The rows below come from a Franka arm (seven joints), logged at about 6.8 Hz.
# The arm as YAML. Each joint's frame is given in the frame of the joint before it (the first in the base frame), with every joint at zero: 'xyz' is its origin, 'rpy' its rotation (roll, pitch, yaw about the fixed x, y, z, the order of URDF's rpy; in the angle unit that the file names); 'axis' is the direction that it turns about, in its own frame. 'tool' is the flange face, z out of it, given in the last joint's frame.
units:
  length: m
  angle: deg
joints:
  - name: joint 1
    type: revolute
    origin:
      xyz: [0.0, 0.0, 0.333]
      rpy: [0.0, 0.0, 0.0]
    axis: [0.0, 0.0, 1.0]
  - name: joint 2
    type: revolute
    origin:
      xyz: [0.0, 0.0, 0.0]
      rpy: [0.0, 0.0, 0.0]
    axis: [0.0, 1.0, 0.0]
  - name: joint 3
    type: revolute
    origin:
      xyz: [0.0, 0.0, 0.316]
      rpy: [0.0, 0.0, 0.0]
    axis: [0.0, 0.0, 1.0]
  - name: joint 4
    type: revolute
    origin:
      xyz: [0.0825, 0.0, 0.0]
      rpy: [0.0, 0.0, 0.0]
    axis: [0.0, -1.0, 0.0]
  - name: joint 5
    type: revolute
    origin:
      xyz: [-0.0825, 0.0, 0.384]
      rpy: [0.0, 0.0, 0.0]
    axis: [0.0, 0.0, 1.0]
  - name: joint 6
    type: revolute
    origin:
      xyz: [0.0, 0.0, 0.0]
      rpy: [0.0, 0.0, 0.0]
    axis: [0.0, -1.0, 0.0]
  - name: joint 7
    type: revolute
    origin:
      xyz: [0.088, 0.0, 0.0]
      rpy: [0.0, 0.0, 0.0]
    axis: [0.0, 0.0, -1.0]
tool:
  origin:
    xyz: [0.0, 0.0, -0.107]
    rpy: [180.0, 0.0, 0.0]
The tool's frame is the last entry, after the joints.
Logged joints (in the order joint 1, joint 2, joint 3, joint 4, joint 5, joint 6, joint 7), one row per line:
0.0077 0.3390 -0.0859 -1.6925 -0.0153 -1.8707 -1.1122
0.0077 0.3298 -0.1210 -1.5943 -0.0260 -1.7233 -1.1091
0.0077 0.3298 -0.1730 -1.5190 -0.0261 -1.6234 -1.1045
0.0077 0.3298 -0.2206 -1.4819 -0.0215 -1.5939 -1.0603
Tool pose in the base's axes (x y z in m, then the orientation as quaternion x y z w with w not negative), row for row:
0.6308 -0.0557 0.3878 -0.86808 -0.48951 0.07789 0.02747
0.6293 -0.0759 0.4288 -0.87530 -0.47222 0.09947 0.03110
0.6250 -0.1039 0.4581 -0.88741 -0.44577 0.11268 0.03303
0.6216 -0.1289 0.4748 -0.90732 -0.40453 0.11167 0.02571
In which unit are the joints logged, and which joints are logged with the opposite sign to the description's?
The joints are logged in radians. Opposite sign: joint 1, joint 6.
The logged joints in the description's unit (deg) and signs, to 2 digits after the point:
-0.44 19.42 -4.92 -96.97 -0.88 107.18 -63.72
-0.44 18.90 -6.93 -91.35 -1.49 98.74 -63.55
-0.44 18.90 -9.91 -87.03 -1.50 93.01 -63.28
-0.44 18.90 -12.64 -84.91 -1.23 91.32 -60.75

